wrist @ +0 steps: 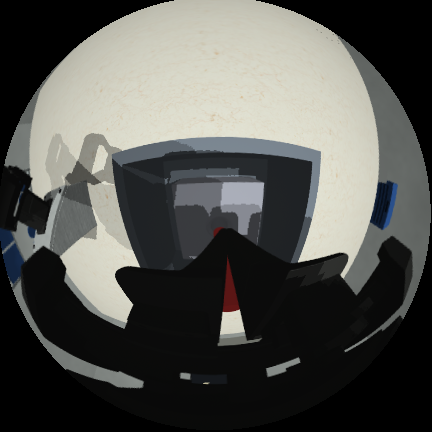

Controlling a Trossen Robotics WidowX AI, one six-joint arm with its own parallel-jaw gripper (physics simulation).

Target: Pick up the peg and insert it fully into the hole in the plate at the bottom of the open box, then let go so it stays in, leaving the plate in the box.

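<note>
The open box has a grey-blue rim point(225, 144) and dark inner walls, and lies in the middle of the wrist view. A light grey plate point(243, 193) lies at its bottom, with a dark round patch near its middle. The red peg point(230, 295) shows through the narrow gap between the fingers, and a small part shows at the fingertips, by the dark patch. The fingers hide the rest, so I cannot tell how deep it sits in the hole. My black gripper point(225, 233) is shut with its tips together, over the box and in front of the peg, holding nothing.
The box stands on a cream speckled table point(215, 75). A grey block-like part point(75, 217) and a black device point(34, 212) are at the left. A ribbed blue object point(384, 205) is at the right edge. Shadows fall left of the box.
</note>
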